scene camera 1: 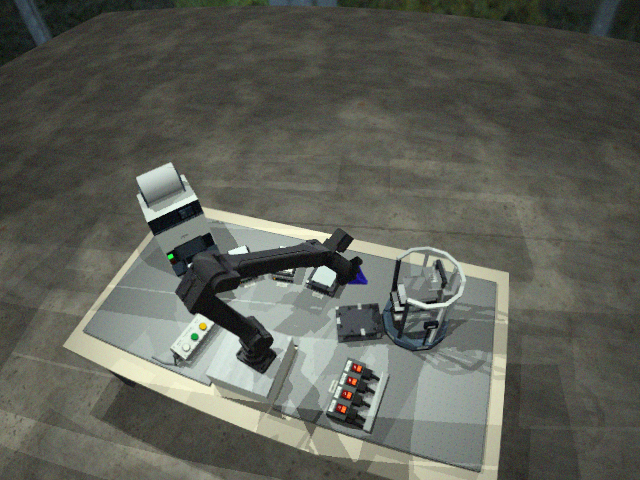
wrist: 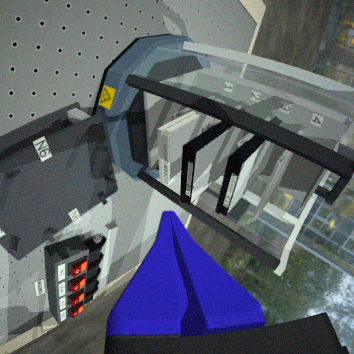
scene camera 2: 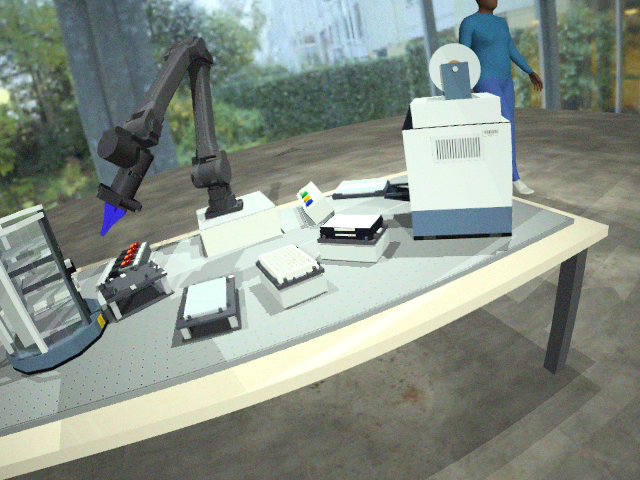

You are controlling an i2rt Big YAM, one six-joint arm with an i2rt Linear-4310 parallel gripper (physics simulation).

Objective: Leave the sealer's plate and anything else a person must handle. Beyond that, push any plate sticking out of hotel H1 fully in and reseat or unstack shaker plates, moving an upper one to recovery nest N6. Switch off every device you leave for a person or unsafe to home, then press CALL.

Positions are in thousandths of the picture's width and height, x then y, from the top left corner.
The gripper (scene camera 2: 160, 491) is shut, holding nothing. Further things: a plate hotel (wrist: 436, 225), a button box (scene camera 1: 302, 707) and a perforated table (scene camera 2: 227, 726).
The gripper also shows in scene camera 1 (scene camera 1: 573, 589) and in the wrist view (wrist: 473, 614). The button box also shows in scene camera 2 (scene camera 2: 495, 439). The perforated table is seen too in the wrist view (wrist: 168, 168).
